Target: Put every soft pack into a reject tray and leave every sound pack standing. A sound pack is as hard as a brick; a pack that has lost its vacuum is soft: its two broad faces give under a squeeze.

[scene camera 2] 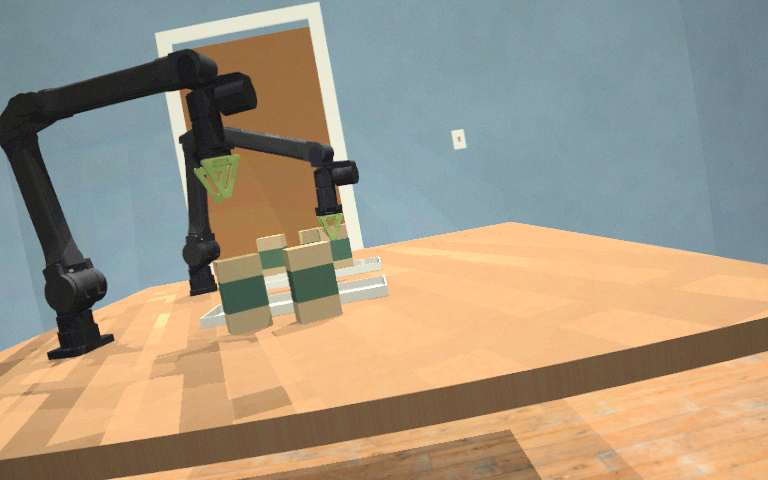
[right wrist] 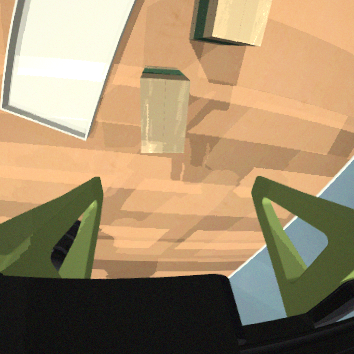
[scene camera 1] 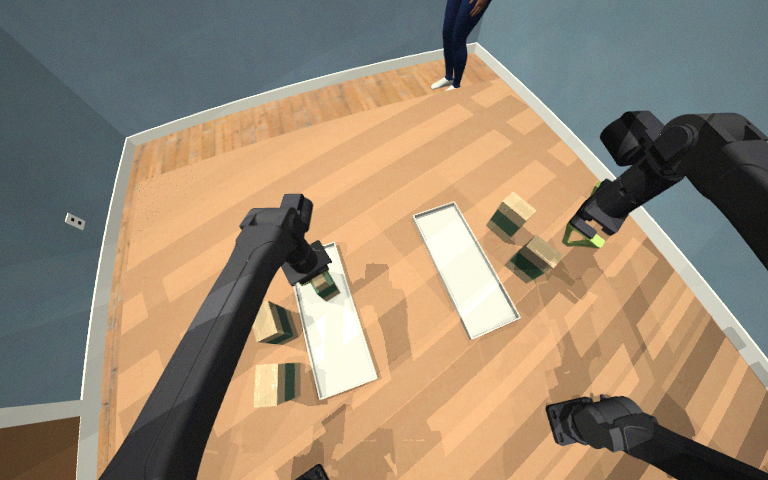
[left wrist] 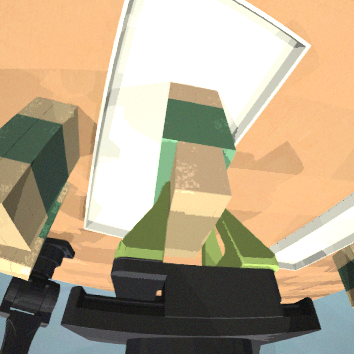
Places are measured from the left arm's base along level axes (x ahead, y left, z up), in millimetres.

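Pixels of known places: left gripper, fingertip midpoint: [scene camera 2: 332, 239] [scene camera 1: 318, 276] [left wrist: 185, 189]; right gripper, fingertip midpoint: [scene camera 2: 223, 200] [right wrist: 180, 184] [scene camera 1: 575, 229]; left arm's base, link origin: [scene camera 2: 204, 291] [left wrist: 50, 243]; right arm's base, link origin: [scene camera 2: 82, 349] [scene camera 1: 572, 419].
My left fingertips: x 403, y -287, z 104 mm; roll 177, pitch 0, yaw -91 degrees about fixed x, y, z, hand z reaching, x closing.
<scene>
For each thing: its top centre in the pictures, then the offset to it from my left fingertips.
- upright tan pack with a green band, top centre: [left wrist: 186, 232] [scene camera 1: 312, 270] [scene camera 2: 331, 226] dz +39, dx +4, dy +0 mm
- left tray, top centre: [left wrist: 150, 172] [scene camera 1: 327, 312] [scene camera 2: 313, 271] dz -82, dx -68, dy +34 mm
- right tray, top centre: [scene camera 2: 297, 295] [left wrist: 342, 232] [scene camera 1: 462, 262] dz -82, dx -169, dy -363 mm
My left gripper [scene camera 1: 317, 277] [scene camera 2: 331, 233] [left wrist: 185, 189] is shut on an upright tan pack with a green band [scene camera 1: 324, 285] [scene camera 2: 341, 249] [left wrist: 197, 122], over the upper end of the left tray [scene camera 1: 342, 350] [scene camera 2: 367, 263] [left wrist: 145, 60]; whether the pack touches the tray is unclear. Two packs [scene camera 1: 272, 323] [scene camera 1: 277, 384] stand left of that tray. My right gripper [scene camera 1: 576, 217] [scene camera 2: 219, 198] [right wrist: 180, 184] is open and empty, above and beside a standing pack [scene camera 1: 534, 258] [scene camera 2: 243, 294] [right wrist: 164, 110]. Another pack [scene camera 1: 511, 216] [scene camera 2: 312, 283] [right wrist: 240, 20] stands near it.
The right tray [scene camera 1: 464, 271] [scene camera 2: 362, 289] [right wrist: 60, 65] lies between the left tray and the two right packs. In the left wrist view a standing pack [left wrist: 45, 135] is close on the left. A black arm base [scene camera 1: 600, 421] is at the lower right of scene camera 1.
</scene>
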